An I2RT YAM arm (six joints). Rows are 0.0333 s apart.
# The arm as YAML. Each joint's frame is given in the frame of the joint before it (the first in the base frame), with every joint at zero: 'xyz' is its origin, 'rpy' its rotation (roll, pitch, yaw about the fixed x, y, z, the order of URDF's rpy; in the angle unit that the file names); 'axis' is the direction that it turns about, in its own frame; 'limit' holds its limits. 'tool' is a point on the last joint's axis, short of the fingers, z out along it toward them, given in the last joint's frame.
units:
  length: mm
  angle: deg
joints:
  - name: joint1
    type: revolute
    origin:
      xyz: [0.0, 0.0, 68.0]
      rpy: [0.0, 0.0, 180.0]
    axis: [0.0, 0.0, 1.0]
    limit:
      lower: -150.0
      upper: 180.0
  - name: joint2
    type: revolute
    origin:
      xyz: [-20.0, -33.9, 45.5]
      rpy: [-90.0, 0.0, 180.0]
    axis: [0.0, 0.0, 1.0]
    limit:
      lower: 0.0
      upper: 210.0
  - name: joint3
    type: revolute
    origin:
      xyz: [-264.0, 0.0, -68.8]
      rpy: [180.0, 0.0, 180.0]
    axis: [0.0, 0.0, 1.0]
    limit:
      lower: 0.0
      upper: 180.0
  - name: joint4
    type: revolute
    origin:
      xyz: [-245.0, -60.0, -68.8]
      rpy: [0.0, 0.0, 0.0]
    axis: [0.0, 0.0, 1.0]
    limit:
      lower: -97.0
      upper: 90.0
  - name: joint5
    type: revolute
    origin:
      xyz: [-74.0, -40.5, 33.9]
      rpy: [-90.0, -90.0, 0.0]
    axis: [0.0, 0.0, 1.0]
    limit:
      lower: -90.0
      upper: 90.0
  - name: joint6
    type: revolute
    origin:
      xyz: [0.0, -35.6, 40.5]
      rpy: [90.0, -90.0, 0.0]
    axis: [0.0, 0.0, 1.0]
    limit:
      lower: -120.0
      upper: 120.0
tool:
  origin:
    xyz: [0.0, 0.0, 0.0]
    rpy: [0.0, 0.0, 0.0]
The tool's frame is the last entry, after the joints.
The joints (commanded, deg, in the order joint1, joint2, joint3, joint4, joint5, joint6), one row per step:
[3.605, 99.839, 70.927, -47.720, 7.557, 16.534]
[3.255, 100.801, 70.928, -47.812, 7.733, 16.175]
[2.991, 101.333, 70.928, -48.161, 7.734, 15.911]
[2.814, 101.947, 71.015, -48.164, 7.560, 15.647]
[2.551, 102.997, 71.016, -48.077, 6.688, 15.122]
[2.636, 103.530, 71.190, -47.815, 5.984, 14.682]
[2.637, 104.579, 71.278, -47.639, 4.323, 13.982]
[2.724, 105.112, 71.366, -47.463, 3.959, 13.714]
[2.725, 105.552, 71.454, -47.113, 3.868, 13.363]
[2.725, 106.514, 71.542, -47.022, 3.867, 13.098]
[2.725, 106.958, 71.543, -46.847, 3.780, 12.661]
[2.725, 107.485, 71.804, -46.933, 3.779, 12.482]
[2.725, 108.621, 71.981, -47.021, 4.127, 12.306]
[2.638, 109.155, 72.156, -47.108, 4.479, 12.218]
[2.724, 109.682, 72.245, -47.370, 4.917, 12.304]
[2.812, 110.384, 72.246, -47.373, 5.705, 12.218]
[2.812, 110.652, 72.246, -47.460, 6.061, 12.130]
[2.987, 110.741, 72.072, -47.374, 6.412, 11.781]
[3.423, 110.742, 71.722, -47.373, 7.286, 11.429]
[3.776, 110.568, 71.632, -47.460, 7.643, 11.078]
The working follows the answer.
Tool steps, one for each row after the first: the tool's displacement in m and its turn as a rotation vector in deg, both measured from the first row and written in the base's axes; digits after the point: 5 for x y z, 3 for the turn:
[0.00136, -0.00207, -0.00530, -0.316, 1.084, -0.042]
[0.00152, -0.00361, -0.00836, -0.421, 1.996, -0.049]
[0.00266, -0.00449, -0.01136, -0.332, 2.566, 0.068]
[0.00421, -0.00542, -0.01721, 0.374, 3.626, 0.494]
[0.00589, -0.00441, -0.01935, 0.965, 3.799, 1.150]
[0.00768, -0.00329, -0.02486, 2.426, 4.709, 2.153]
[0.00886, -0.00249, -0.02743, 2.719, 5.015, 2.566]
[0.01027, -0.00236, -0.02942, 2.739, 5.051, 2.928]
[0.01168, -0.00229, -0.03446, 2.672, 5.857, 3.167]
[0.01242, -0.00221, -0.03694, 2.671, 6.165, 3.604]
[0.01364, -0.00215, -0.03884, 2.633, 6.532, 3.771]
[0.01502, -0.00230, -0.04459, 2.244, 7.589, 3.856]
[0.01591, -0.00300, -0.04691, 1.882, 8.036, 3.785]
[0.01610, -0.00274, -0.04960, 1.448, 8.722, 3.701]
[0.01654, -0.00267, -0.05359, 0.638, 9.422, 3.736]
[0.01654, -0.00289, -0.05512, 0.266, 9.781, 3.764]
[0.01606, -0.00206, -0.05632, -0.153, 9.990, 4.226]
[0.01466, -0.00002, -0.05770, -1.117, 10.365, 4.872]
[0.01397, 0.00187, -0.05706, -1.557, 10.400, 5.514]

Tool pose at each row, in the base's axes (x y z in m, rotation vector in deg; rounded; the steps above come from the unrounded poses):
[0.33349, 0.01632, 0.20136, 19.891, 164.182, -7.365]
[0.33484, 0.01425, 0.19606, 19.926, 165.193, -8.055]
[0.33501, 0.01271, 0.19300, 19.943, 166.074, -8.403]
[0.33614, 0.01183, 0.19000, 19.808, 166.667, -8.376]
[0.33770, 0.01090, 0.18415, 19.356, 167.888, -7.499]
[0.33938, 0.01191, 0.18201, 18.517, 168.237, -6.551]
[0.34117, 0.01303, 0.17650, 17.346, 169.475, -4.412]
[0.34234, 0.01383, 0.17393, 16.797, 169.864, -3.963]
[0.34376, 0.01396, 0.17194, 16.267, 169.941, -3.872]
[0.34517, 0.01403, 0.16690, 15.906, 170.755, -4.082]
[0.34591, 0.01411, 0.16442, 15.258, 171.103, -4.062]
[0.34712, 0.01417, 0.16252, 15.004, 171.478, -4.159]
[0.34851, 0.01402, 0.15677, 14.801, 172.476, -4.930]
[0.34940, 0.01332, 0.15445, 14.835, 172.857, -5.573]
[0.34958, 0.01358, 0.15177, 14.876, 173.460, -6.378]
[0.35002, 0.01365, 0.14777, 14.659, 174.022, -7.732]
[0.35002, 0.01343, 0.14624, 14.541, 174.314, -8.361]
[0.34955, 0.01426, 0.14504, 13.757, 174.488, -8.946]
[0.34815, 0.01630, 0.14366, 12.580, 174.732, -10.347]
[0.34745, 0.01819, 0.14430, 11.518, 174.730, -10.886]

